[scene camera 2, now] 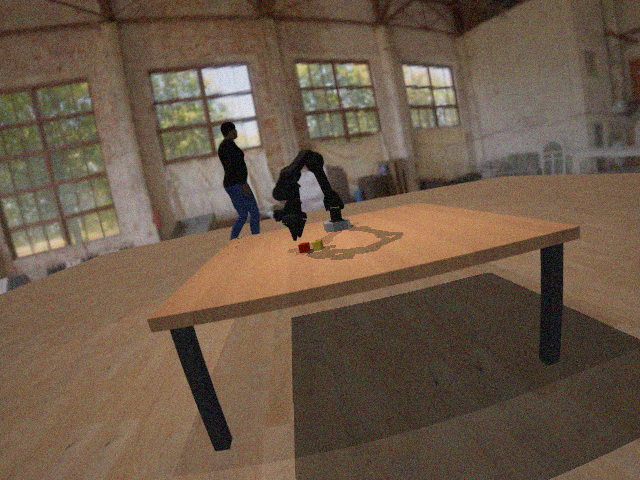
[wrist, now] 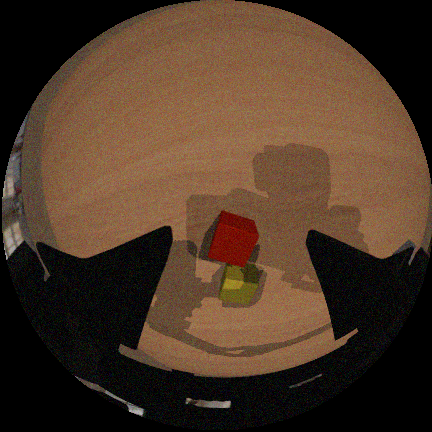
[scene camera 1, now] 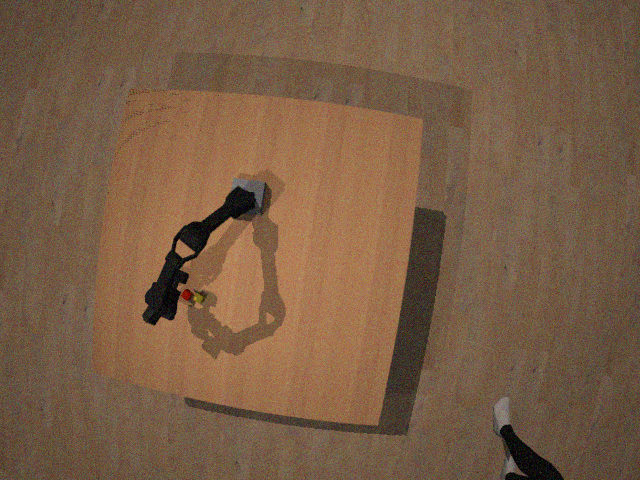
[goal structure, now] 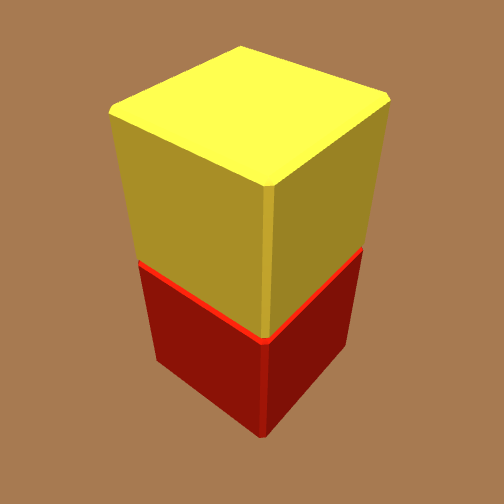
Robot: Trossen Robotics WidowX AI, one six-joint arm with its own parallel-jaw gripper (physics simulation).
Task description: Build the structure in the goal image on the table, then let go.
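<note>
A red cube rests on the table. A yellow cube rests close beside it, turned at a slightly different angle. Whether the two cubes touch is hard to tell. My gripper is open and empty, above the table. In the wrist view its fingers stand wide apart, to the left and right of both cubes, and the red cube shows between the fingertips. Shadows of the arm fall around the cubes.
The arm's grey base stands on the table behind the cubes. A person in black stands on the floor beyond the table. A person's legs show on the floor at the lower right of scene camera 1.
</note>
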